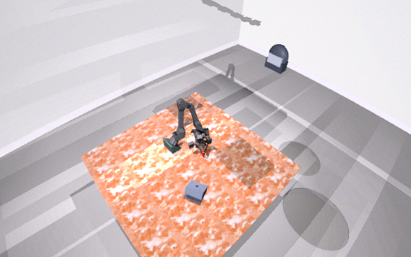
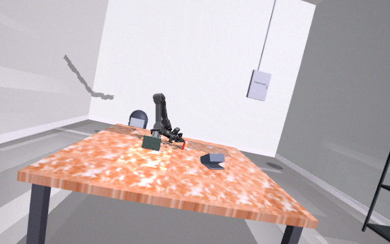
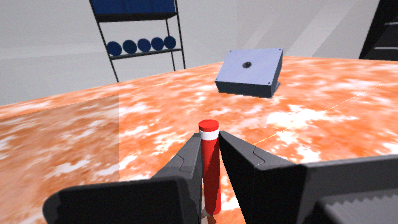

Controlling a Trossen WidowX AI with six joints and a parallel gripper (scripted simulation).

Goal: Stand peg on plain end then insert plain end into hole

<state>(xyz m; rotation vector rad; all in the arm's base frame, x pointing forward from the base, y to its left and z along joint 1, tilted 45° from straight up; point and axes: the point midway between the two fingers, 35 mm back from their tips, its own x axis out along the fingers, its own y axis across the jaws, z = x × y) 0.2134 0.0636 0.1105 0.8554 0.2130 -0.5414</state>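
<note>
Right now the red peg is 10 mm below my gripper tip. Round my gripper tip: grey sloped panel: 160 mm ahead, 260 mm to the right, 30 mm below.
</note>
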